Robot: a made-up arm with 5 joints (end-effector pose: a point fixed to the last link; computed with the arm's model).
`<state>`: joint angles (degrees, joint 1 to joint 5).
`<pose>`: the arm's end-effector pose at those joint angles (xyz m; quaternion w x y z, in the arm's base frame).
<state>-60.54 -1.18 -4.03 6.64 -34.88</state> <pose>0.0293 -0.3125 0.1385 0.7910 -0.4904 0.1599 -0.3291</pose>
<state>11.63 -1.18 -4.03 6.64 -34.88</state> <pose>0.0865 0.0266 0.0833 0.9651 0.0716 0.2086 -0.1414</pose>
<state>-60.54 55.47 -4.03 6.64 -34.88</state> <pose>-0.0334 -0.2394 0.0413 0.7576 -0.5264 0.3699 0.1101</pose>
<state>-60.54 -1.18 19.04 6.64 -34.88</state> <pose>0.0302 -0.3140 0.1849 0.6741 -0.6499 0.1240 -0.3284</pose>
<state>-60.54 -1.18 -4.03 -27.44 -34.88</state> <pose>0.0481 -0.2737 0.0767 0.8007 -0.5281 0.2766 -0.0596</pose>
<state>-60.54 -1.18 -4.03 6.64 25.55</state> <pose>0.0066 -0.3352 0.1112 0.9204 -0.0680 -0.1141 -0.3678</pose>
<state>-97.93 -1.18 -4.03 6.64 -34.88</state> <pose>-0.0088 -0.3910 0.3068 0.5719 -0.7191 0.1082 -0.3795</pose>
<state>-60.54 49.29 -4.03 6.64 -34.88</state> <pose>-0.0212 -0.2463 0.0480 0.7706 -0.5287 0.3505 0.0616</pose>
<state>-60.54 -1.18 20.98 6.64 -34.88</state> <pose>0.0305 -0.3133 0.1888 0.6630 -0.6622 0.1207 -0.3277</pose>
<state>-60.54 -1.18 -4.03 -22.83 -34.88</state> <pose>0.0481 -0.2796 0.0852 0.8035 -0.5257 0.2620 -0.0969</pose>
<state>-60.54 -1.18 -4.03 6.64 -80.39</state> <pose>0.0551 -0.2942 0.1318 0.5474 -0.7257 0.3413 -0.2394</pose>
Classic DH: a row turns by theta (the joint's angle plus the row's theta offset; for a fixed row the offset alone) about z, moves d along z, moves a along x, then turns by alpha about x. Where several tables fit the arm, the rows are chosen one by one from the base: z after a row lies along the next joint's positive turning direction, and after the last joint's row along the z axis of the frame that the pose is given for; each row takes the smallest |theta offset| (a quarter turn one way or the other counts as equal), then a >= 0, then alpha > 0; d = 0 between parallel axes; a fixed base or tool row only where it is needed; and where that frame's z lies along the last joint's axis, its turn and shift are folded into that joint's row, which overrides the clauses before.
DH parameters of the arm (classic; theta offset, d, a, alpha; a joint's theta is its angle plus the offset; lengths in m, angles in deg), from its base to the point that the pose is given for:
base (fixed): 81.88 0.3374 -0.095 81.01
joint 1: 0 -0.0567 0.0487 -81.01
joint 2: 8.12 -0.1555 0.046 -90
joint 3: 0 -0.028 0.014 -90
joint 4: 27.34 0.0741 0.0528 -64.68
joint 5: 19.55 0.1312 -0.0396 -96.26
tool (fixed): -80.87 0.0136 0 0

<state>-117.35 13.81 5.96 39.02 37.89</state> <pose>-0.0773 -0.3835 0.4425 0.7296 -0.4912 -0.3993 -0.2589</pose>
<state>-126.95 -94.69 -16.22 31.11 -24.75</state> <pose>-0.1710 -0.2676 0.5365 0.2644 -0.2685 -0.7830 -0.4949</pose>
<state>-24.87 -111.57 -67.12 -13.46 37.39</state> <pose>0.0411 -0.3161 0.1948 0.2918 0.5191 -0.7398 -0.3131</pose>
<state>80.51 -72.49 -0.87 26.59 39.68</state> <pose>-0.0226 0.2097 0.2246 0.0942 0.5623 0.2138 -0.7933</pose>
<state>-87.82 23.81 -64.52 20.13 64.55</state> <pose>-0.0917 -0.3325 0.0528 0.7101 0.3924 -0.1696 -0.5594</pose>
